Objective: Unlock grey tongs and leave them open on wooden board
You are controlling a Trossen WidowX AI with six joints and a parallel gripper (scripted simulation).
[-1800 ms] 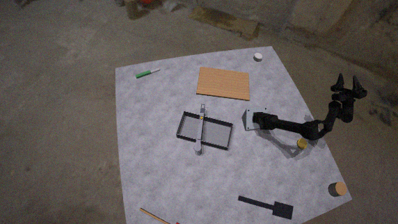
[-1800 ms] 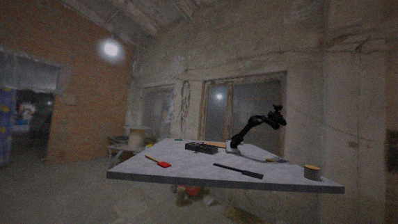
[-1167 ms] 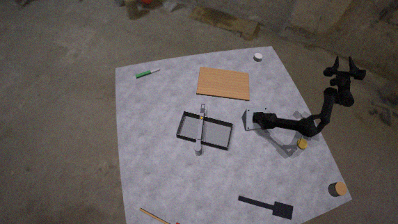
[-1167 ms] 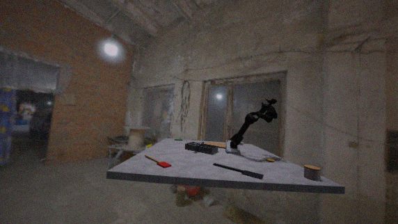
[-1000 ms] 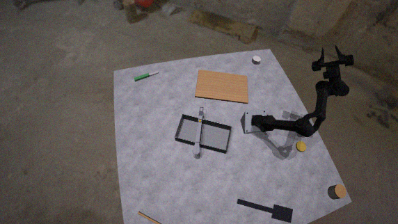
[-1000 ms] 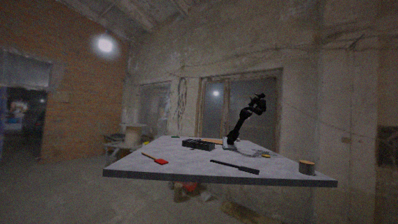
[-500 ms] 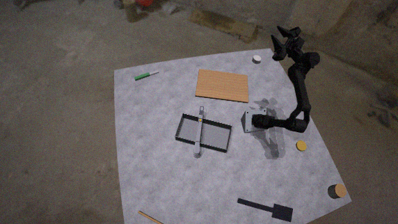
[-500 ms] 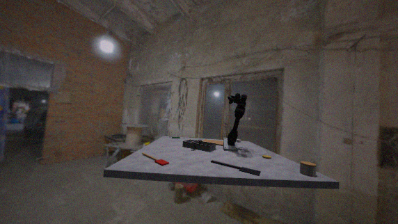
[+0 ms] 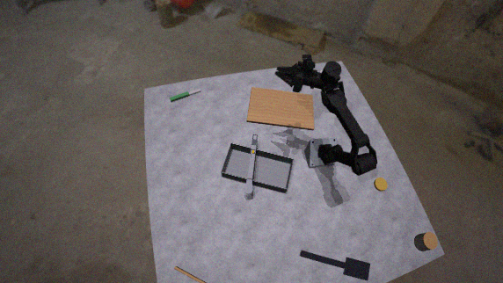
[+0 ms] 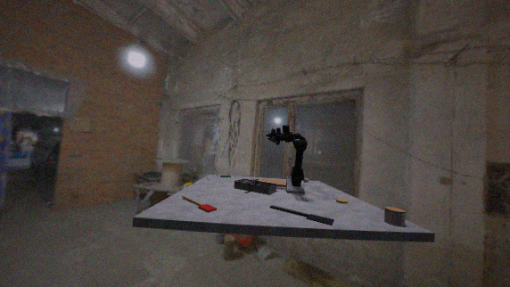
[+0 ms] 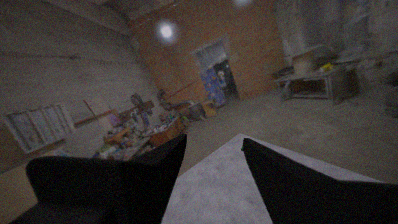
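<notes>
Right now the yellow lock piece is 70 mm ahead of my gripper tip, 130 mm to the left of it and 380 mm below it. The rest, counted from my gripper tip: wooden board (120 mm behind, 160 mm to the right, 440 mm below); roasting tin (60 mm ahead, 200 mm to the left, 420 mm below); white cap (440 mm behind, 400 mm to the right, 430 mm below).
</notes>
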